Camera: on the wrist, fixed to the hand. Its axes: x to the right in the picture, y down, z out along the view.
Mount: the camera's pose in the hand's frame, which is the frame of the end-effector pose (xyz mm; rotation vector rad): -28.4 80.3 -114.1 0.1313 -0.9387 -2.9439
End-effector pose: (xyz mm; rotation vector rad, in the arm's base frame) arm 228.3 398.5 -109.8 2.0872 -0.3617 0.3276
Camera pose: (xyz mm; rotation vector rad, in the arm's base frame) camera 161.5 460.0 -0.1 0.6755 2.0317 -2.1373
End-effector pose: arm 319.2 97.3 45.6 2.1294 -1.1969 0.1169
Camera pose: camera 267.4 158.6 163.2 -1.4173 -1.9428 1.6108
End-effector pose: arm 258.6 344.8 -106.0 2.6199 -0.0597 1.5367
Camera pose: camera 138.7 276.9 -69.9 0.4849 2.0491 -0.7390
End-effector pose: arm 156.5 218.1 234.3 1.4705 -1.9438 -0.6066
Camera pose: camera 188.7 268.3 363.6 -1.6195 -1.0053 1.0793
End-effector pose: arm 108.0 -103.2 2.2 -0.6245 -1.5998 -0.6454
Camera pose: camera 247.4 -129.8 -9.4 -1.4672 1.1634 1.1721
